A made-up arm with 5 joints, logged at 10 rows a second.
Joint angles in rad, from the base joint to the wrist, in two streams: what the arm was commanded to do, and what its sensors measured. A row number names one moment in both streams.
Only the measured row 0 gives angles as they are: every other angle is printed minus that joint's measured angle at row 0.
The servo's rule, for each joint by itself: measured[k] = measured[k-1] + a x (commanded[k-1-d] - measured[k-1]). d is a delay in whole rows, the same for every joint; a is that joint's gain. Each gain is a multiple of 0.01, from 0.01 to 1. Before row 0 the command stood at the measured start. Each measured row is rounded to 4 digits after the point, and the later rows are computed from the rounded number. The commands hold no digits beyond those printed.
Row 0, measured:
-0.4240, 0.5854, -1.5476, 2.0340, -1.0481
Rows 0 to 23, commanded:
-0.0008, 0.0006, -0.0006, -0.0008, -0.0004
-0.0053, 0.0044, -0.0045, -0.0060, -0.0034
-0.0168, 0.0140, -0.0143, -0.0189, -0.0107
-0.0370, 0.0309, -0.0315, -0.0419, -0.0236
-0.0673, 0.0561, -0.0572, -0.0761, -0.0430
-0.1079, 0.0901, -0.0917, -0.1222, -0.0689
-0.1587, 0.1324, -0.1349, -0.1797, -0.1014
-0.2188, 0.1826, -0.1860, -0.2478, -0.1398
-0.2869, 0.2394, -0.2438, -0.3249, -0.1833
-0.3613, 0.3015, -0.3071, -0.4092, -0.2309
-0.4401, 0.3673, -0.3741, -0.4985, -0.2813
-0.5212, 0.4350, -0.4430, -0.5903, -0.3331
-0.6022, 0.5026, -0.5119, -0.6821, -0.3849
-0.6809, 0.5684, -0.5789, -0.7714, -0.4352
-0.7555, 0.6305, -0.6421, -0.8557, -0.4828
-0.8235, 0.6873, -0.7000, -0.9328, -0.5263
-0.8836, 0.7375, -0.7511, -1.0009, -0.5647
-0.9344, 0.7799, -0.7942, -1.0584, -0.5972
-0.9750, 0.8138, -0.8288, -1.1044, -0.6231
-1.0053, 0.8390, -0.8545, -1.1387, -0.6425
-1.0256, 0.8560, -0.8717, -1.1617, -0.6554
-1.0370, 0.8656, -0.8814, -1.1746, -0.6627
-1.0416, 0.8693, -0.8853, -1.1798, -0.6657
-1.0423, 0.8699, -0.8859, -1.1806, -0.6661
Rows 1 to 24, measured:
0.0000, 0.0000, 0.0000, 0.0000, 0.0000
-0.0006, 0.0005, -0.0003, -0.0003, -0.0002
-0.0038, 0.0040, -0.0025, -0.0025, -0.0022
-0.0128, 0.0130, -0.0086, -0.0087, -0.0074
-0.0295, 0.0291, -0.0205, -0.0213, -0.0173
-0.0556, 0.0534, -0.0396, -0.0421, -0.0330
-0.0917, 0.0864, -0.0667, -0.0725, -0.0549
-0.1379, 0.1278, -0.1022, -0.1132, -0.0833
-0.1937, 0.1771, -0.1458, -0.1643, -0.1178
-0.2580, 0.2332, -0.1968, -0.2253, -0.1578
-0.3293, 0.2947, -0.2542, -0.2952, -0.2024
-0.4058, 0.3600, -0.3165, -0.3725, -0.2505
-0.4854, 0.4275, -0.3823, -0.4553, -0.3009
-0.5660, 0.4951, -0.4497, -0.5415, -0.3521
-0.6453, 0.5611, -0.5169, -0.6289, -0.4028
-0.7213, 0.6236, -0.5820, -0.7151, -0.4516
-0.7918, 0.6809, -0.6434, -0.7978, -0.4972
-0.8551, 0.7318, -0.6994, -0.8750, -0.5384
-0.9098, 0.7751, -0.7487, -0.9447, -0.5743
-0.9548, 0.8099, -0.7904, -1.0054, -0.6041
-0.9896, 0.8361, -0.8237, -1.0561, -0.6275
-1.0144, 0.8540, -0.8487, -1.0962, -0.6445
-1.0300, 0.8644, -0.8657, -1.1260, -0.6556
-1.0380, 0.8688, -0.8759, -1.1464, -0.6618
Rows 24 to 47, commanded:
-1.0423, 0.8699, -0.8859, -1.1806, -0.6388
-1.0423, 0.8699, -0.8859, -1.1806, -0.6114
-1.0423, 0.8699, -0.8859, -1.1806, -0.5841
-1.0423, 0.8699, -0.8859, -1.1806, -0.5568
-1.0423, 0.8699, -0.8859, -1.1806, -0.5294
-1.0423, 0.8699, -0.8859, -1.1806, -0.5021
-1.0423, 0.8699, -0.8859, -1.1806, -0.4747
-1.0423, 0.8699, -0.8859, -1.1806, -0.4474
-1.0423, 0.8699, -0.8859, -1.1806, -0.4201
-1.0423, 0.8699, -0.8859, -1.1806, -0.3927
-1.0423, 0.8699, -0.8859, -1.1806, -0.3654
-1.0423, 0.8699, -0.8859, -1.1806, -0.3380
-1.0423, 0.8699, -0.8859, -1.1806, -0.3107
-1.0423, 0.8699, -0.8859, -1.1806, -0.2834
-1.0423, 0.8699, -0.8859, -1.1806, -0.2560
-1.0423, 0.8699, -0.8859, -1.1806, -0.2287
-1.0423, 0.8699, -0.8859, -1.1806, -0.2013
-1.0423, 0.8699, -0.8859, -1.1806, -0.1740
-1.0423, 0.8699, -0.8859, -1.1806, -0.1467
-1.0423, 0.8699, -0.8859, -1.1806, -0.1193
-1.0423, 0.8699, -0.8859, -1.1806, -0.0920
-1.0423, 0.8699, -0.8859, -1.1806, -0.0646
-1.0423, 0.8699, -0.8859, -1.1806, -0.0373
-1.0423, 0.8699, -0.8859, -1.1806, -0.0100
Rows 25 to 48, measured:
-1.0410, 0.8698, -0.8811, -1.1594, -0.6644
-1.0419, 0.8699, -0.8836, -1.1675, -0.6488
-1.0422, 0.8699, -0.8848, -1.1725, -0.6260
-1.0423, 0.8699, -0.8854, -1.1756, -0.6004
-1.0423, 0.8699, -0.8857, -1.1775, -0.5738
-1.0423, 0.8699, -0.8858, -1.1787, -0.5467
-1.0423, 0.8699, -0.8859, -1.1794, -0.5195
-1.0423, 0.8699, -0.8859, -1.1799, -0.4922
-1.0423, 0.8699, -0.8859, -1.1802, -0.4649
-1.0423, 0.8699, -0.8859, -1.1804, -0.4376
-1.0423, 0.8699, -0.8859, -1.1805, -0.4102
-1.0423, 0.8699, -0.8859, -1.1805, -0.3829
-1.0423, 0.8699, -0.8859, -1.1805, -0.3555
-1.0423, 0.8699, -0.8859, -1.1805, -0.3282
-1.0423, 0.8699, -0.8859, -1.1805, -0.3009
-1.0423, 0.8699, -0.8859, -1.1805, -0.2735
-1.0423, 0.8699, -0.8859, -1.1805, -0.2462
-1.0423, 0.8699, -0.8859, -1.1805, -0.2188
-1.0423, 0.8699, -0.8859, -1.1805, -0.1915
-1.0423, 0.8699, -0.8859, -1.1805, -0.1642
-1.0423, 0.8699, -0.8859, -1.1805, -0.1368
-1.0423, 0.8699, -0.8859, -1.1805, -0.1095
-1.0423, 0.8699, -0.8859, -1.1805, -0.0821
-1.0423, 0.8699, -0.8859, -1.1805, -0.0548

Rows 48 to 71, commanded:
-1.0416, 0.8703, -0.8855, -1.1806, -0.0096
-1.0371, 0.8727, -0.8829, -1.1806, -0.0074
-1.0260, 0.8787, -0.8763, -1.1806, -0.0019
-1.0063, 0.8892, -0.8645, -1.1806, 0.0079
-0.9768, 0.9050, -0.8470, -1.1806, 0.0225
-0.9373, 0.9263, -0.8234, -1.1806, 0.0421
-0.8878, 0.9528, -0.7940, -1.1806, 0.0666
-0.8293, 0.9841, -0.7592, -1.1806, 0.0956
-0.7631, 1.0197, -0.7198, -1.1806, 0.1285
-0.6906, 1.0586, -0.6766, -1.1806, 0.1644
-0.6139, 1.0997, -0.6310, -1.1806, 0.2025
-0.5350, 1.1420, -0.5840, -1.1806, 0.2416
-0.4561, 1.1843, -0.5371, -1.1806, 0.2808
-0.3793, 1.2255, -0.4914, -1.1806, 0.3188
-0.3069, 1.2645, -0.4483, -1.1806, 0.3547
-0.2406, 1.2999, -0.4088, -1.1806, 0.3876
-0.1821, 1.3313, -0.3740, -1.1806, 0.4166
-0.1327, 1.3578, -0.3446, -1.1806, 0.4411
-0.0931, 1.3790, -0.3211, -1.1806, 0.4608
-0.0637, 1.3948, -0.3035, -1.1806, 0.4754
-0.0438, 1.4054, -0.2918, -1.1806, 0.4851
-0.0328, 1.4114, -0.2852, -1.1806, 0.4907
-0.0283, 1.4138, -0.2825, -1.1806, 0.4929
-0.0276, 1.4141, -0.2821, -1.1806, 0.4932
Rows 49 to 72, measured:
-1.0423, 0.8699, -0.8859, -1.1805, -0.0275
-1.0418, 0.8703, -0.8857, -1.1805, -0.0166
-1.0386, 0.8725, -0.8842, -1.1805, -0.0110
-1.0299, 0.8781, -0.8801, -1.1805, -0.0054
-1.0136, 0.8881, -0.8720, -1.1805, 0.0027
-0.9882, 0.9033, -0.8590, -1.1805, 0.0148
-0.9531, 0.9240, -0.8405, -1.1805, 0.0315
-0.9080, 0.9499, -0.8163, -1.1805, 0.0529
-0.8537, 0.9807, -0.7866, -1.1805, 0.0789
-0.7912, 1.0158, -0.7519, -1.1805, 0.1092
-0.7218, 1.0543, -0.7127, -1.1805, 0.1429
-0.6473, 1.0952, -0.6702, -1.1805, 0.1793
-0.5698, 1.1373, -0.6254, -1.1805, 0.2173
-0.4913, 1.1796, -0.5795, -1.1805, 0.2560
-0.4140, 1.2209, -0.5337, -1.1805, 0.2943
-0.3401, 1.2601, -0.4893, -1.1805, 0.3311
-0.2714, 1.2959, -0.4474, -1.1805, 0.3656
-0.2098, 1.3278, -0.4092, -1.1805, 0.3967
-0.1566, 1.3548, -0.3756, -1.1805, 0.4238
-0.1128, 1.3766, -0.3473, -1.1805, 0.4464
-0.0789, 1.3930, -0.3245, -1.1805, 0.4641
-0.0547, 1.4042, -0.3075, -1.1805, 0.4769
-0.0396, 1.4107, -0.2959, -1.1805, 0.4853
-0.0318, 1.4135, -0.2889, -1.1805, 0.4899

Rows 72 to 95, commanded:
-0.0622, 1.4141, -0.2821, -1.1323, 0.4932
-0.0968, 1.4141, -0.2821, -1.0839, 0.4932
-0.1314, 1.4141, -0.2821, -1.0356, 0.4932
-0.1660, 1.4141, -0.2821, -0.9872, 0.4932
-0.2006, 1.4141, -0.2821, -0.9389, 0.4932
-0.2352, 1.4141, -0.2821, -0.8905, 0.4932
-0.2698, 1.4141, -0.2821, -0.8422, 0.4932
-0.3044, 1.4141, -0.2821, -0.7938, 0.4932
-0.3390, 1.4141, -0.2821, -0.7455, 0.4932
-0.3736, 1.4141, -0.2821, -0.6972, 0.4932
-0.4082, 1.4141, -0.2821, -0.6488, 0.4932
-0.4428, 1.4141, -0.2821, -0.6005, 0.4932
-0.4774, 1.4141, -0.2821, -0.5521, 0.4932
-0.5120, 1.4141, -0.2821, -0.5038, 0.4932
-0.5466, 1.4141, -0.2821, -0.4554, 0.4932
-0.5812, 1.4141, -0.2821, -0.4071, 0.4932
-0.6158, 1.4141, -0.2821, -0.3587, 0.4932
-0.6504, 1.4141, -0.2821, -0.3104, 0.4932
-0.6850, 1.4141, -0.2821, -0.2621, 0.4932
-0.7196, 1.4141, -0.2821, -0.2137, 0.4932
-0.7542, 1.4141, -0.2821, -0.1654, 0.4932
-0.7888, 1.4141, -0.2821, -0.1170, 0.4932
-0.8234, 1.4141, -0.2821, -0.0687, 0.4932
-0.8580, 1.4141, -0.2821, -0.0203, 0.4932
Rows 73 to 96, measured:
-0.0289, 1.4140, -0.2854, -1.1805, 0.4919
-0.0519, 1.4141, -0.2837, -1.1622, 0.4927
-0.0829, 1.4141, -0.2829, -1.1324, 0.4930
-0.1164, 1.4141, -0.2825, -1.0956, 0.4931
-0.1506, 1.4141, -0.2823, -1.0544, 0.4932
-0.1851, 1.4141, -0.2822, -1.0105, 0.4932
-0.2197, 1.4141, -0.2821, -0.9649, 0.4932
-0.2543, 1.4141, -0.2821, -0.9183, 0.4932
-0.2889, 1.4141, -0.2821, -0.8710, 0.4932
-0.3235, 1.4141, -0.2821, -0.8233, 0.4932
-0.3581, 1.4141, -0.2821, -0.7754, 0.4932
-0.3927, 1.4141, -0.2821, -0.7273, 0.4932
-0.4273, 1.4141, -0.2821, -0.6791, 0.4932
-0.4619, 1.4141, -0.2821, -0.6308, 0.4932
-0.4965, 1.4141, -0.2821, -0.5825, 0.4932
-0.5311, 1.4141, -0.2821, -0.5342, 0.4932
-0.5657, 1.4141, -0.2821, -0.4859, 0.4932
-0.6003, 1.4141, -0.2821, -0.4376, 0.4932
-0.6349, 1.4141, -0.2821, -0.3893, 0.4932
-0.6695, 1.4141, -0.2821, -0.3410, 0.4932
-0.7041, 1.4141, -0.2821, -0.2926, 0.4932
-0.7387, 1.4141, -0.2821, -0.2443, 0.4932
-0.7733, 1.4141, -0.2821, -0.1959, 0.4932
-0.8079, 1.4141, -0.2821, -0.1476, 0.4932

